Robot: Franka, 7 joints.
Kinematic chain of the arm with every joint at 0, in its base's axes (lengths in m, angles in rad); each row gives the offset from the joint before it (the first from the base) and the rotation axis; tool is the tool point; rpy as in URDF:
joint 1: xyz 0 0 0.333 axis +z
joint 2: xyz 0 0 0 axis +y
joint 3: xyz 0 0 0.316 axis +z
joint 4: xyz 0.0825 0 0 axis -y
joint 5: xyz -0.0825 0 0.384 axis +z
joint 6: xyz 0 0 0 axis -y
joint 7: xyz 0.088 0 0 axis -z
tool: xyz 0 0 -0.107 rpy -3.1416 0 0
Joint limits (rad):
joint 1: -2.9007..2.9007
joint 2: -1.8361..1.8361
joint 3: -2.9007..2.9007
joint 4: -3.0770..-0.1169
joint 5: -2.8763..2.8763
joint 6: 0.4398..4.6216
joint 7: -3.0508..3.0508
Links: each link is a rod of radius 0.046 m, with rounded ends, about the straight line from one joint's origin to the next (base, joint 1, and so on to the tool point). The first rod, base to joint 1, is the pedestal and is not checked.
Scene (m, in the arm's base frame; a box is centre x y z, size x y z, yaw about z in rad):
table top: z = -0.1
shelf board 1: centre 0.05 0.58 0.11 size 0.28 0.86 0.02 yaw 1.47
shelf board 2: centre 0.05 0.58 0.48 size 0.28 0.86 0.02 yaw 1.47
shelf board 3: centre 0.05 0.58 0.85 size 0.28 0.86 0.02 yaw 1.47
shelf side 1: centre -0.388 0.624 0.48 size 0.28 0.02 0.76 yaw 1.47
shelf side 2: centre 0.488 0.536 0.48 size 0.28 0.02 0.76 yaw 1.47
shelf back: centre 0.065 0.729 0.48 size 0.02 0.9 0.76 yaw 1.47
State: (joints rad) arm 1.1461 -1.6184 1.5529 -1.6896 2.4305 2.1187 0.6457
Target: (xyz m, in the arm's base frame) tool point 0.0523 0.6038 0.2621
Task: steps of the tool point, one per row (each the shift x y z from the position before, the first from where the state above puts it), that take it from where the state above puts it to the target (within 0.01 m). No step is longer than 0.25 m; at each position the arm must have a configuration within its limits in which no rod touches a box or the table.
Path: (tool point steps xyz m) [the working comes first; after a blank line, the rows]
Joints at the target: -0.3360 -1.7453 1.6090 -2.0738 2.4251 2.2164 0.6457
Straight joint move there: touches shelf side 1.

1: 0.0693 0.2211 0.0085
2: 0.1412 0.1673 -0.0055
3: 0.1834 0.0906 -0.0140
4: 0.1901 0.0060 -0.0161
5: 0.0343 0.0785 0.0125
6: 0.0586 0.0709 -0.0005
7: 0.0818 0.0558 -0.0193

